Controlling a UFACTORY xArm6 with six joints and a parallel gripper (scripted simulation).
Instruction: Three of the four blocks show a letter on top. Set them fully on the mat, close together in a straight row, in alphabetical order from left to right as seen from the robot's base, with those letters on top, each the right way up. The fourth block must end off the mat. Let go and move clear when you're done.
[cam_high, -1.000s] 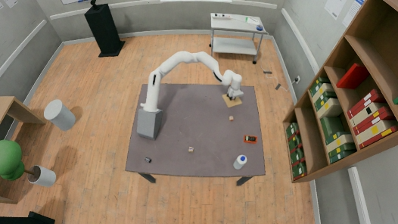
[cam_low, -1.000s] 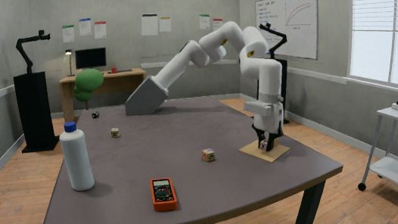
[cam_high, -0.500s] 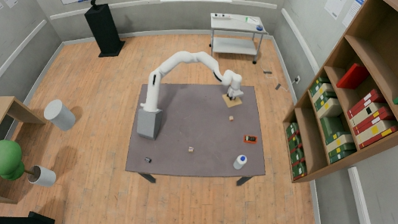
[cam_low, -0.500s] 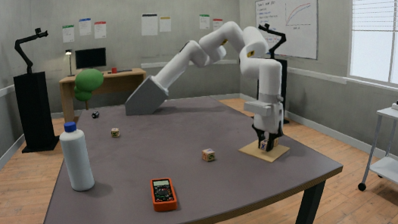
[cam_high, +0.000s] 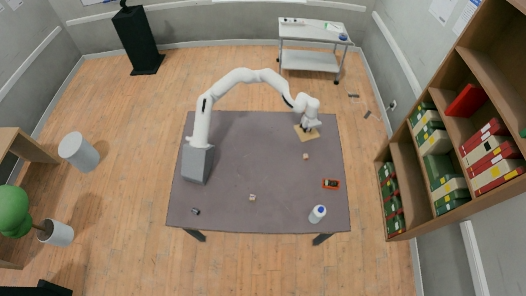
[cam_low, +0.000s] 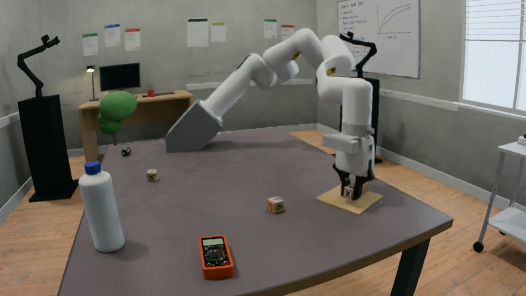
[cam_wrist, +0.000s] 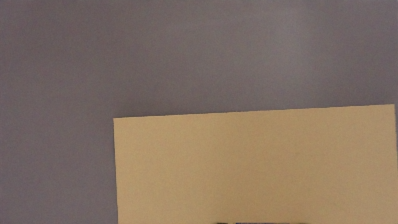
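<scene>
Right now the tan mat is 20 mm below my hand. The rest, counted from my hand: black object: 670 mm behind, 620 mm to the right, 10 mm below; white bottle: 40 mm ahead, 610 mm to the right, 60 mm above.
</scene>
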